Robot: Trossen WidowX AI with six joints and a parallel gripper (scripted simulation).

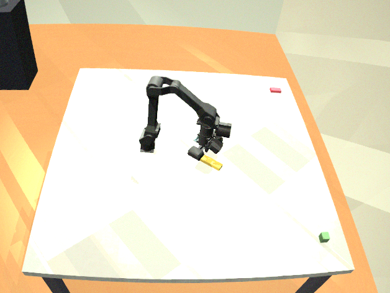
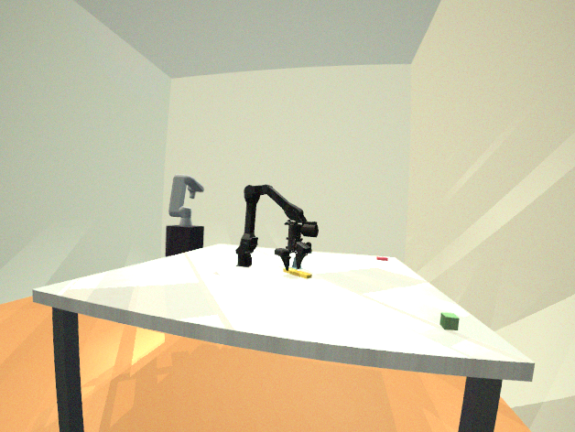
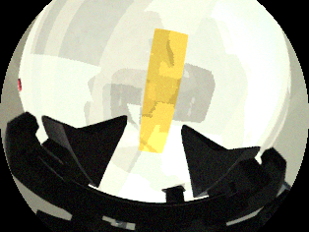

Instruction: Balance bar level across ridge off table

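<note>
The yellow bar lies 2 cm ahead of my gripper tip, 2 cm to the right of it and 1 cm below it. From my gripper tip the other things lie so: green cube 48 cm ahead, 44 cm to the right; then small red block 48 cm ahead, 56 cm to the left, 1 cm below.
</note>
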